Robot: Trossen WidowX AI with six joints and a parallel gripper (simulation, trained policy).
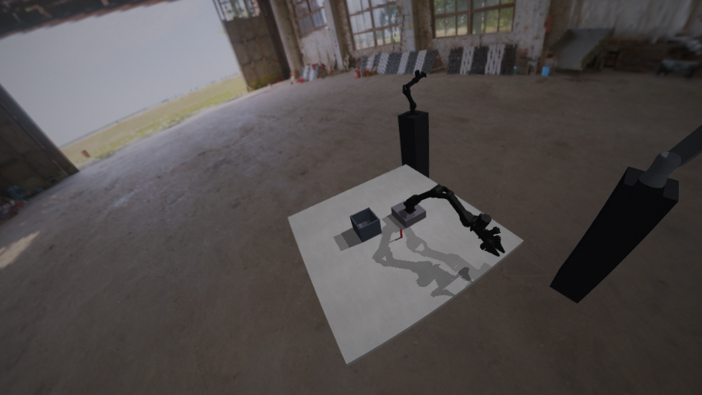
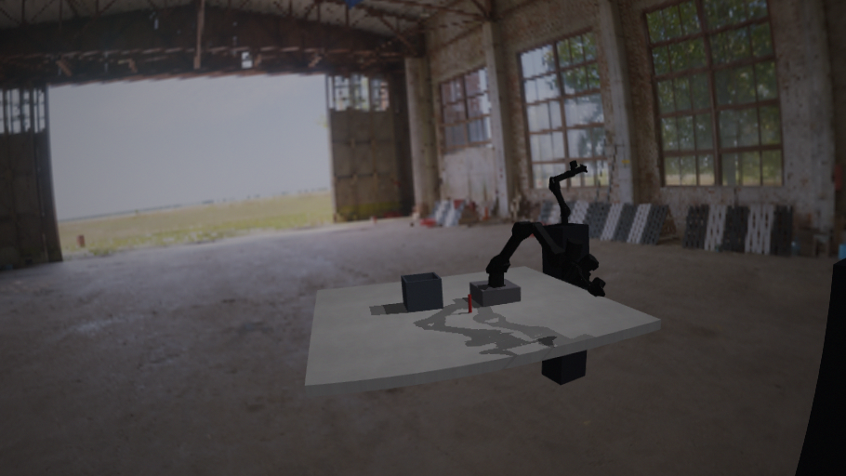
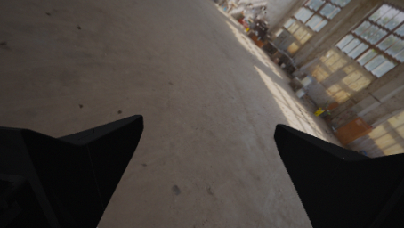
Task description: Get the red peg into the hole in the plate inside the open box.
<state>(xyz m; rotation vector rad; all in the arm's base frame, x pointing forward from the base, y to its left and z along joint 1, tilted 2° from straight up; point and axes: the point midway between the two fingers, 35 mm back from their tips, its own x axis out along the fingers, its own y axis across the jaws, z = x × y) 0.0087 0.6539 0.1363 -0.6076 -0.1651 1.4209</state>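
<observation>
Now: the red peg 18 cm ahead of my gripper tip, 60 cm to the right of it and 14 cm below it. From my gripper tip the other things lie so: grey plate: 31 cm ahead, 82 cm to the right, 13 cm below.
</observation>
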